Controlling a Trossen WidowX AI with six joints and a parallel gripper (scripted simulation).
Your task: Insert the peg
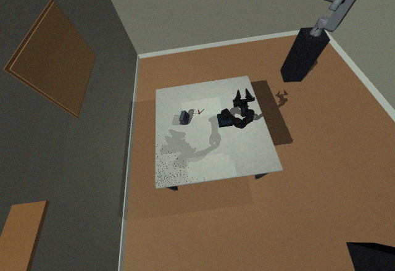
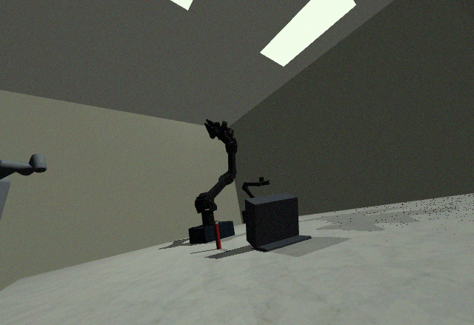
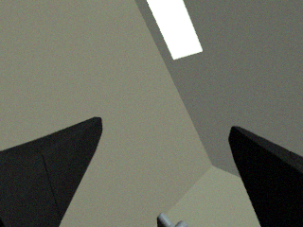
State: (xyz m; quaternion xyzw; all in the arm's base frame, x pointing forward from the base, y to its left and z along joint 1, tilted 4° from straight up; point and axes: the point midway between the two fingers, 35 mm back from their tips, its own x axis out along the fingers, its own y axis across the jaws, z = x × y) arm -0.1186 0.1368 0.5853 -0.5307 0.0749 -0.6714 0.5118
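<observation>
My gripper tip is 390 mm short of the round red peg, 200 mm to the left of it and 620 mm above it. The rest, counted from my gripper tip: thin foot plate (590 mm ahead, 120 mm to the right, 680 mm below); sloped panel (560 mm ahead, 110 mm to the right, 620 mm below).
</observation>
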